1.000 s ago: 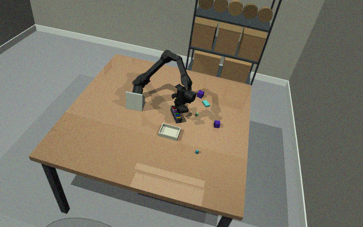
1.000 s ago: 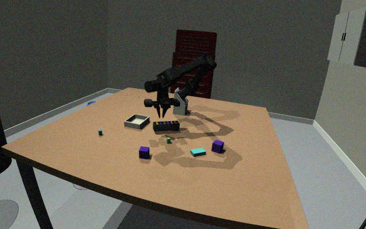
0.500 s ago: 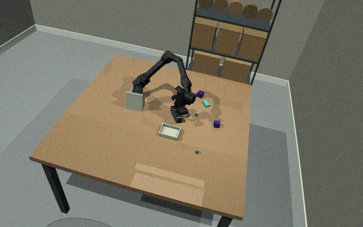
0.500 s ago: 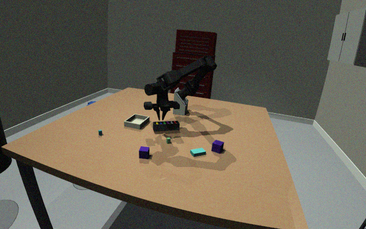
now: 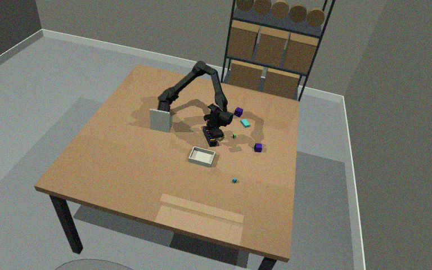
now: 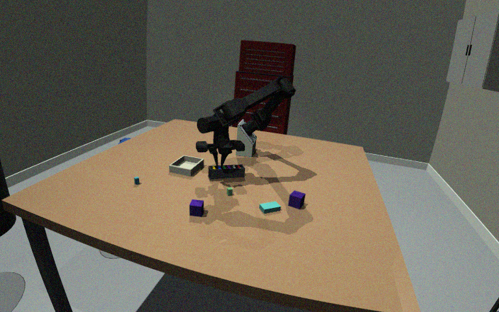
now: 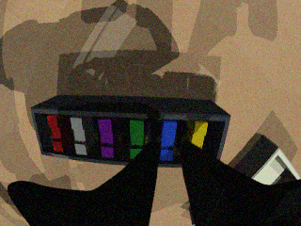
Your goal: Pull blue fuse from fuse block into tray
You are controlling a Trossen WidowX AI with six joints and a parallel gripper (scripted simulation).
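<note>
Now: the blue fuse 2 cm below my gripper tip. The rest, counted from my gripper tip: tray 15 cm to the right, 4 cm below, 2 cm behind; then teal block 24 cm to the left, 18 cm ahead, 4 cm below; then small green piece 13 cm ahead, 9 cm to the left, 3 cm below.
</note>
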